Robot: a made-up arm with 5 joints.
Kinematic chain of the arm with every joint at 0, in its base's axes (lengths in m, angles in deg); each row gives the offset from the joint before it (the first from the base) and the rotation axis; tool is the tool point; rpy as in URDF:
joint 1: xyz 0.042 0 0.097 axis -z
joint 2: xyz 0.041 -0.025 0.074 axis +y
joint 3: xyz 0.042 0 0.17 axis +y
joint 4: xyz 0.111 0 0.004 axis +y
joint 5: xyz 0.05 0.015 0 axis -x
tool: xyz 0 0 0 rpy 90 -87.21 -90
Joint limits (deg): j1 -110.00..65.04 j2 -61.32..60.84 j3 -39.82..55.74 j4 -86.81..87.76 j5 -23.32..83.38
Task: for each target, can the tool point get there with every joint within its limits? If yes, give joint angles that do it. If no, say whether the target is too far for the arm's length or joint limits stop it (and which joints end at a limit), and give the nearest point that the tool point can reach.
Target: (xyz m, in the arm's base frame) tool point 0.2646 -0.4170 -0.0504
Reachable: no: too far | nearest point 0.1941 -0.2848 0.1022 | short by 0.214 m
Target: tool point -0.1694 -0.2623 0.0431
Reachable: no: joint limits stop it (at a limit: joint 1, joint 2) | nearest point 0.0989 -0.1460 0.0652 | short by 0.293 m
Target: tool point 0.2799 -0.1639 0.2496
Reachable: yes | joints 32.58 26.29 -18.27 52.98 40.00
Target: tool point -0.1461 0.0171 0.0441
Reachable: no: joint limits stop it (at a limit: joint 1, joint 2, joint 3) | nearest point 0.0083 0.1218 0.0834 | short by 0.191 m
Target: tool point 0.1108 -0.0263 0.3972
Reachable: yes | joints 13.09 -46.40 1.72 47.39 28.51
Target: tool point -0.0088 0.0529 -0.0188
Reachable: no: joint limits stop it (at a limit: joint 1, joint 2, joint 3) | nearest point 0.0053 0.1300 0.0755 | short by 0.123 m
